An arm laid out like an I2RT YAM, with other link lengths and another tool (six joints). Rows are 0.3 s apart.
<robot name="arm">
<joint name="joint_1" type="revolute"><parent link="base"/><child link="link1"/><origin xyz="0.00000 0.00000 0.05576"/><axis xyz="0 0 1"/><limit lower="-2.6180" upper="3.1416"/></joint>
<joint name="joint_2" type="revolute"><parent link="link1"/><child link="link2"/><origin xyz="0.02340 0.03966 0.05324" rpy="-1.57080 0.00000 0.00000"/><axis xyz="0 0 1"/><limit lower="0.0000" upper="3.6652"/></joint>
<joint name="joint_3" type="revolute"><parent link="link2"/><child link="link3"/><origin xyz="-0.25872 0.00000 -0.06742" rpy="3.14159 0.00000 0.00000"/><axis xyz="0 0 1"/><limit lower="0.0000" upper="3.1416"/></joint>
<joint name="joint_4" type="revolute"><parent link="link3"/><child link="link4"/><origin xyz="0.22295 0.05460 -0.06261"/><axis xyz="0 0 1"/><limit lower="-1.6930" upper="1.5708"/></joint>
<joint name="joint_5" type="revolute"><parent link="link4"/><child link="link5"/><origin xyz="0.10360 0.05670 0.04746" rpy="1.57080 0.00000 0.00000"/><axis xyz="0 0 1"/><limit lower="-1.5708" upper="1.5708"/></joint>
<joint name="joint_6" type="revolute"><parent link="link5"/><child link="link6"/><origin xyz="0.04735 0.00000 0.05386" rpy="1.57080 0.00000 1.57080"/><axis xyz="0 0 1"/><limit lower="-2.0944" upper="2.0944"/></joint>
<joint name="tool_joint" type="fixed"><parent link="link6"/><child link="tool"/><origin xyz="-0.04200 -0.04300 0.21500" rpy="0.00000 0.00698 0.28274"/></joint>
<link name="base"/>
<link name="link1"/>
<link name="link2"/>
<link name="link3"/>
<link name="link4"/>
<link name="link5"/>
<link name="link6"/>
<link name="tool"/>
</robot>
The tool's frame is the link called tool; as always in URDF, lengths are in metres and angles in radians.
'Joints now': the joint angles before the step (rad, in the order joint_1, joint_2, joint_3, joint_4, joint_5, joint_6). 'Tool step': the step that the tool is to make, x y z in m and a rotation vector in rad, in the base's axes. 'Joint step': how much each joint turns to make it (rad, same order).
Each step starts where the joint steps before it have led.
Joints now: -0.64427 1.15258 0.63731 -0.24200 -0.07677 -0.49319
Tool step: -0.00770 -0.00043 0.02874 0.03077 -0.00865 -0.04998
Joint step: 0.00078 -0.06168 0.09987 -0.16921 0.01620 0.05672
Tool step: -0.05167 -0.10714 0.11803 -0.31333 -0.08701 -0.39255
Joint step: -0.00077 -0.14538 0.12116 -0.01654 0.43170 0.07495
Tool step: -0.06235 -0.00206 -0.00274 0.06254 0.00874 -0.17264
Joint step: -0.02304 -0.09458 0.05991 -0.25251 0.10294 0.12861
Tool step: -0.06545 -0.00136 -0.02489 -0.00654 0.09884 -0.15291
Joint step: -0.00001 -0.09237 -0.04808 -0.14401 0.16132 0.04913
